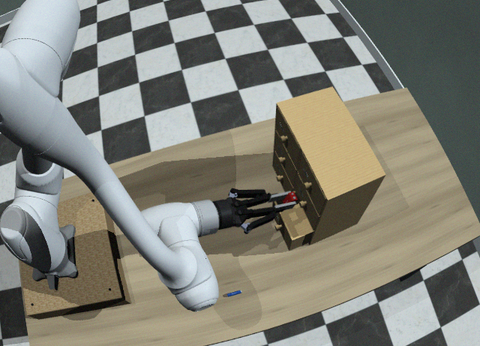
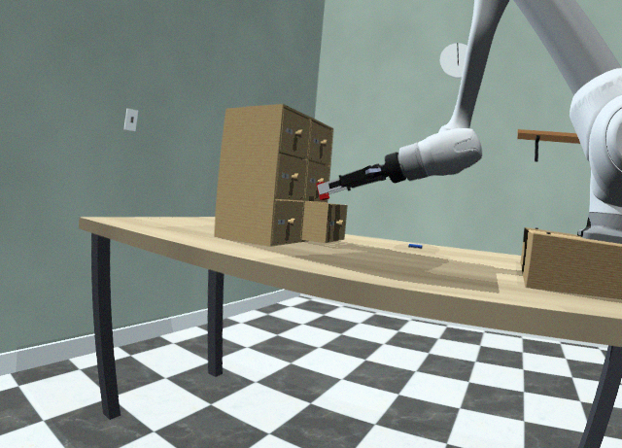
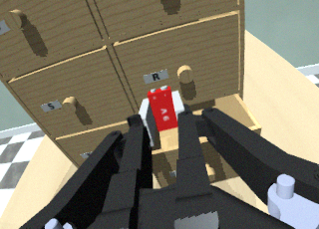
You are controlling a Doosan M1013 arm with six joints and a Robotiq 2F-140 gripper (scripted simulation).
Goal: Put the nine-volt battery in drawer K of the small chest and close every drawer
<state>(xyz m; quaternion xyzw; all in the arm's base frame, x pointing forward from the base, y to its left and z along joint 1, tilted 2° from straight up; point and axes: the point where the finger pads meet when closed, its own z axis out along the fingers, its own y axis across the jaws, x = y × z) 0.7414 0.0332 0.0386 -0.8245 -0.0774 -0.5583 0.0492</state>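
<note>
My hand is 3 cm short of the red nine-volt battery and 1 cm to the right of it. From my hand the other things lie so: small blue object (21 cm to the right, 18 cm behind, 15 cm below); drawer (12 cm below, 8 cm ahead, 2 cm to the right).
</note>
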